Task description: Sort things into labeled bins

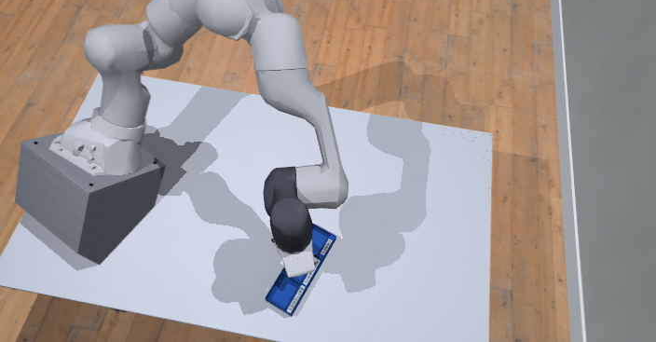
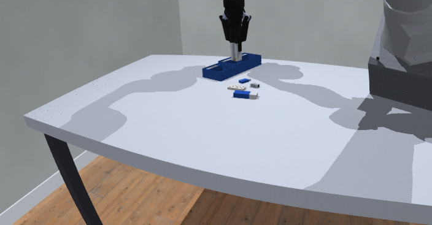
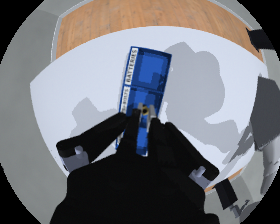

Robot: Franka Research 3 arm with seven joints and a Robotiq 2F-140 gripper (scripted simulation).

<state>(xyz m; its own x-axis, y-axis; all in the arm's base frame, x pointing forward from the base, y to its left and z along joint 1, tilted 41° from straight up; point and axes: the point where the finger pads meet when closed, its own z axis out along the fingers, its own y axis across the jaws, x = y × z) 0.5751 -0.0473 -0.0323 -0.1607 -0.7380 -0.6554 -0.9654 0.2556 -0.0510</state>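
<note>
The gold ring is 3 cm below my hand. Also, from my hand: grey block 14 cm behind, 13 cm to the left, 7 cm below; then blue block 8 cm behind, 10 cm to the left, 7 cm below; then black disc 1 cm to the left, 6 cm below.
</note>
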